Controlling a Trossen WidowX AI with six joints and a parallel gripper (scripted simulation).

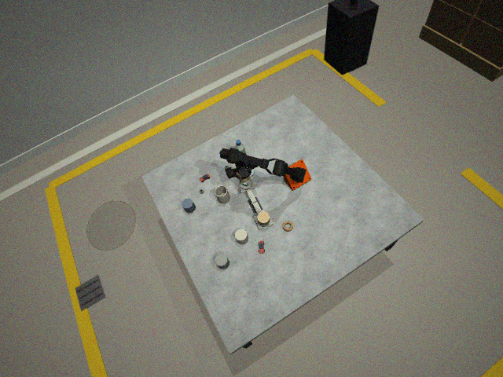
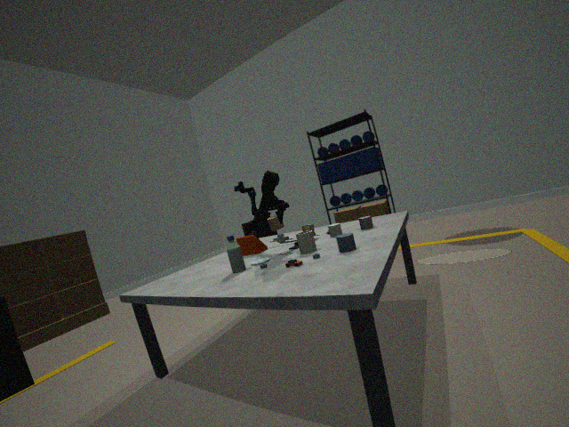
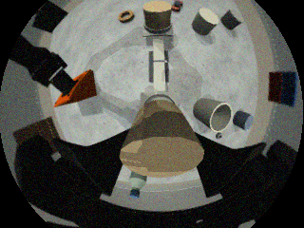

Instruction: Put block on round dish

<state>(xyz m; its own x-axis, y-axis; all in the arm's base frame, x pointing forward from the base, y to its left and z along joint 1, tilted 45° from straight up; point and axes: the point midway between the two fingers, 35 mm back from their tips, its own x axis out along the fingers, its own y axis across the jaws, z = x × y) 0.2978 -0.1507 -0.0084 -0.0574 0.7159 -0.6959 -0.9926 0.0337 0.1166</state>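
The pale green block is 1 cm to the left of my gripper tip and 7 cm below it. The rest, counted from my gripper tip: tan cup 2 cm to the right, 1 cm above; then small balance 1 cm ahead, 13 cm to the left, 12 cm below; then round pale blue dish 6 cm behind, 12 cm to the right, 15 cm below.
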